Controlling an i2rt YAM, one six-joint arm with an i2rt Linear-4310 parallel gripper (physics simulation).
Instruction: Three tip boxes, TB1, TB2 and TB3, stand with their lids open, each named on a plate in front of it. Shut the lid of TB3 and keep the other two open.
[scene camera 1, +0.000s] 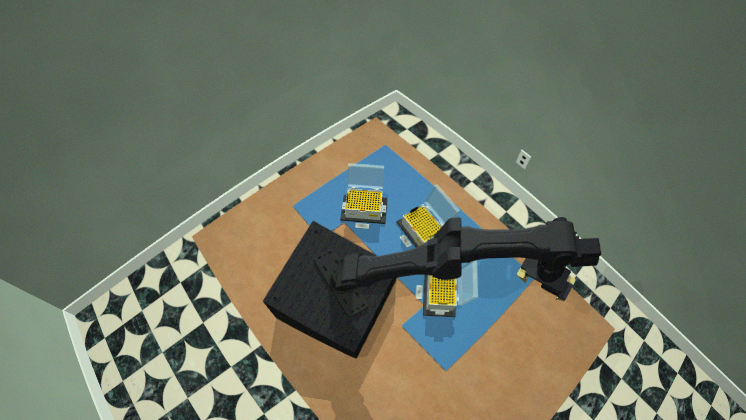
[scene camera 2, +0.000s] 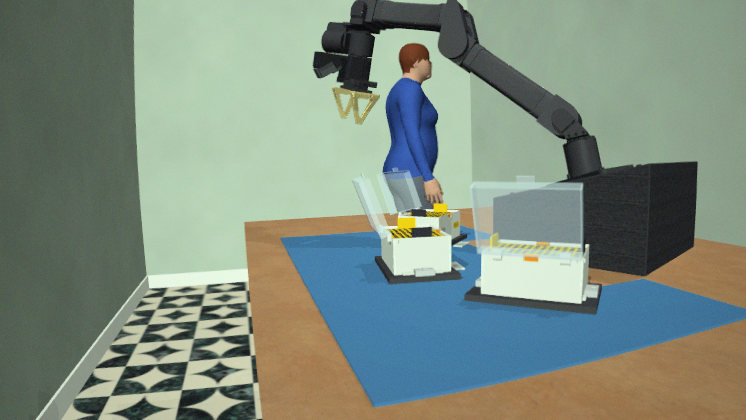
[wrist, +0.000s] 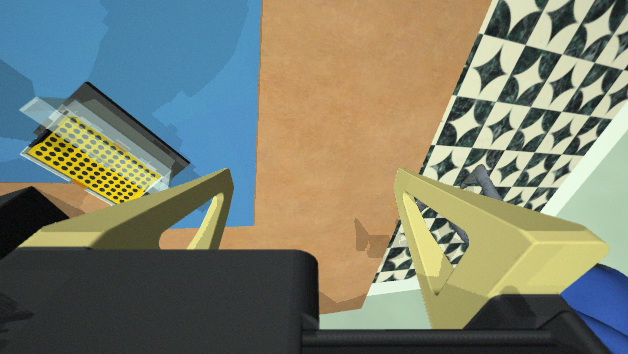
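Blue mat (scene camera 2: 404, 342), (scene camera 1: 405, 188) and (wrist: 192, 80): visible. My gripper (scene camera 2: 350, 121), (scene camera 1: 541, 289) and (wrist: 313, 177): visible.
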